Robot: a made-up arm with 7 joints.
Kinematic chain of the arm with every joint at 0, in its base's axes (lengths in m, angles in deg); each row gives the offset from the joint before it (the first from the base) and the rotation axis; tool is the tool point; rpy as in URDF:
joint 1: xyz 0 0 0.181 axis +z
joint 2: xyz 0 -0.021 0.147 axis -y
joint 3: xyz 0 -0.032 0.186 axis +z
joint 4: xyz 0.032 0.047 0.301 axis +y
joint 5: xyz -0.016 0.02 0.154 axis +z
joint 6: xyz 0 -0.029 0.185 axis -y
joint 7: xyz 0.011 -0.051 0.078 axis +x
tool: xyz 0 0 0 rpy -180 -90 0
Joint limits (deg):
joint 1: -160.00..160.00
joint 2: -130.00..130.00
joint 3: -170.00..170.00
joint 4: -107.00..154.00
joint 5: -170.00..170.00
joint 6: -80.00..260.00
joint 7: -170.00..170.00
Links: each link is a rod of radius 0.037 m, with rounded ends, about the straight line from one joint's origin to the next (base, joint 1, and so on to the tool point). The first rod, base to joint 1, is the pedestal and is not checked.
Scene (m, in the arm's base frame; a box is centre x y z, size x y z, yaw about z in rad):
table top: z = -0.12
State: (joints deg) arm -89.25 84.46 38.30 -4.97 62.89 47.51 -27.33
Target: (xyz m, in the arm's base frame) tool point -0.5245 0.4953 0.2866
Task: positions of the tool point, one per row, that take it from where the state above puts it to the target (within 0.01 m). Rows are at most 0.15 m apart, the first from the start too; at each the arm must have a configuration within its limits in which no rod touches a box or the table.
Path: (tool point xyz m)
1: -0.1833 0.8575 0.4037
2: -0.3010 0.8027 0.3652
3: -0.4016 0.7196 0.3319
4: -0.4778 0.6144 0.3053
5: -0.5245 0.4952 0.2866

